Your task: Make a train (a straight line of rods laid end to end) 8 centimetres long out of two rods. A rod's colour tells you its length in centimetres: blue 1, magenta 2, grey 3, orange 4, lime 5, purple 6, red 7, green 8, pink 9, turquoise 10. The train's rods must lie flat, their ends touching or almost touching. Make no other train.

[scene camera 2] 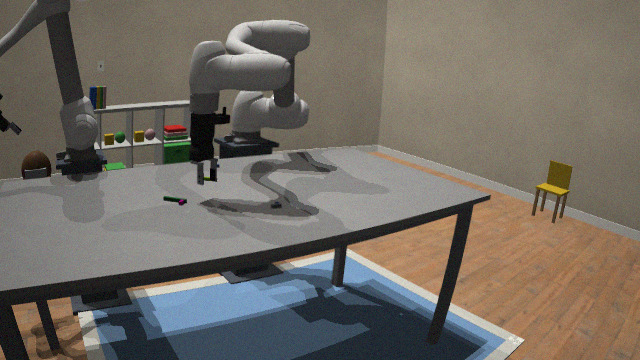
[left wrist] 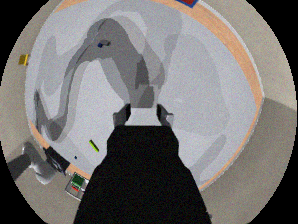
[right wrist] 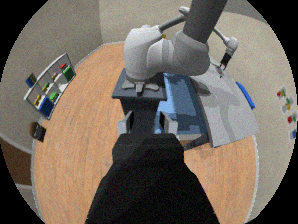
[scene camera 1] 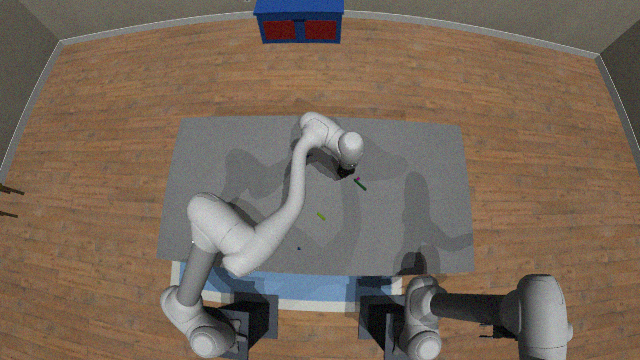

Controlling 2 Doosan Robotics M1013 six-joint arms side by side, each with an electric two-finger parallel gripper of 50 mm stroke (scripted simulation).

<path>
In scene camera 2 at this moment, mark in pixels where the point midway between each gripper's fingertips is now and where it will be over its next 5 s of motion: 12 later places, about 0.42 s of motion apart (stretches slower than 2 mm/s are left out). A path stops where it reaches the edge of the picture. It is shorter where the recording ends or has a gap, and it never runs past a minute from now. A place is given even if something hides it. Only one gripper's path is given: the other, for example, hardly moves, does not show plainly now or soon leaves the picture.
My left gripper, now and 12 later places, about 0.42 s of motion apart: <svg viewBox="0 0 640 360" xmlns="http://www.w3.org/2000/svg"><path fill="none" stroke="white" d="M206 182L237 184L244 185L243 183L240 180L235 177L230 174L226 172L221 170L217 168L217 168L212 166L206 162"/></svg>
</path>
